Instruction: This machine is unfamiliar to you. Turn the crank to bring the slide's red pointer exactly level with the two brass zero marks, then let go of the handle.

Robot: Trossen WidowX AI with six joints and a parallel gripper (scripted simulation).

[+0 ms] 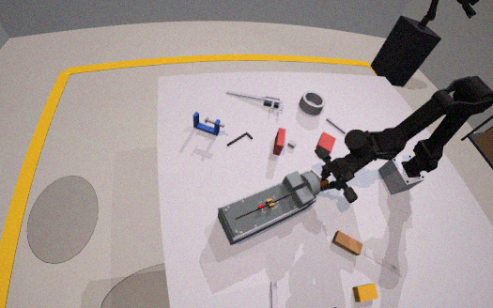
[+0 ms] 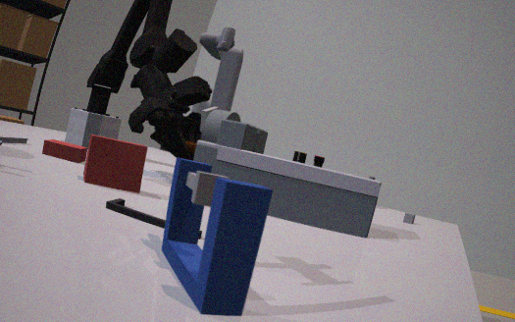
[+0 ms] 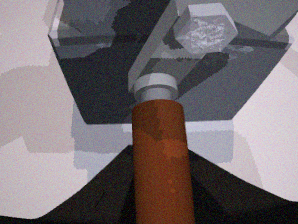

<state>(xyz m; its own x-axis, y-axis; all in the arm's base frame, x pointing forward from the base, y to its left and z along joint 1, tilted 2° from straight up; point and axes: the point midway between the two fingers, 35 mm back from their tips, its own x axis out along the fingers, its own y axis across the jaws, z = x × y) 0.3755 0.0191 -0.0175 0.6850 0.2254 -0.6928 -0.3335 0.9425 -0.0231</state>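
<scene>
The red pointer lies 18 cm ahead of my gripper tip, 6 cm to the left of it and 5 cm above it. The rest, counted from my gripper tip: crank handle (3 cm above, 2 cm behind, 1 cm to the right); then tan block (17 cm to the left, 8 cm behind, 2 cm below); then black hex key (23 cm to the right, 19 cm ahead, 3 cm below).
</scene>
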